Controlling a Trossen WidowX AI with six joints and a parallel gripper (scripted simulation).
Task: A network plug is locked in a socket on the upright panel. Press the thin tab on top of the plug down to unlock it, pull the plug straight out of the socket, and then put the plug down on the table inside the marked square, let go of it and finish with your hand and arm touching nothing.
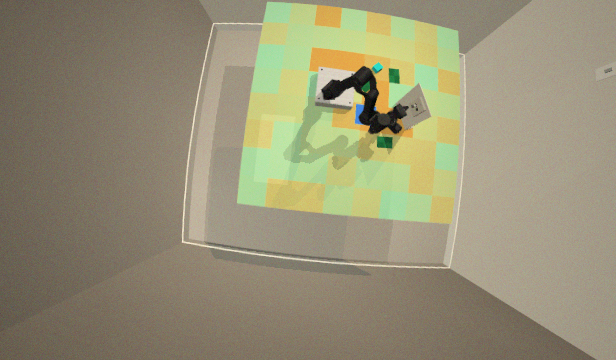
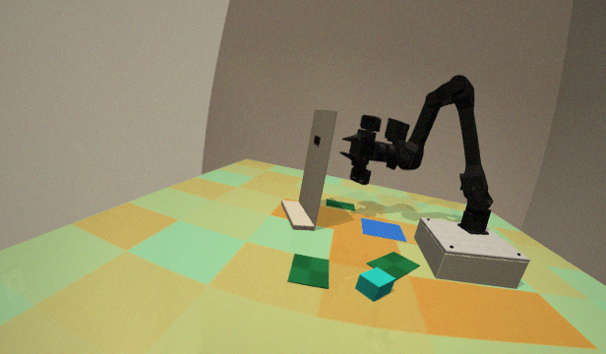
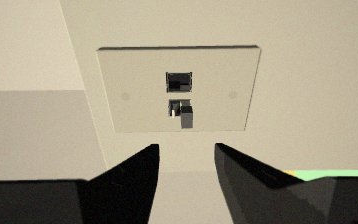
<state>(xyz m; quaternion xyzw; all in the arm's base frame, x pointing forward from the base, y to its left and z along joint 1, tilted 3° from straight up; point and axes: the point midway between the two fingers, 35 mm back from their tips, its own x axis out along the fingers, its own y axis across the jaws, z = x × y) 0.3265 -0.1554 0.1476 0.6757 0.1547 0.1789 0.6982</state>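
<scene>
Now: gripper tip 5 cm short of the grey network plug and 1 cm to the right of it. The rest, counted from my gripper tip: upright beige panel: 7 cm ahead, 1 cm to the left, 7 cm below; blue marked square: 15 cm behind, 3 cm to the left, 20 cm below.
</scene>
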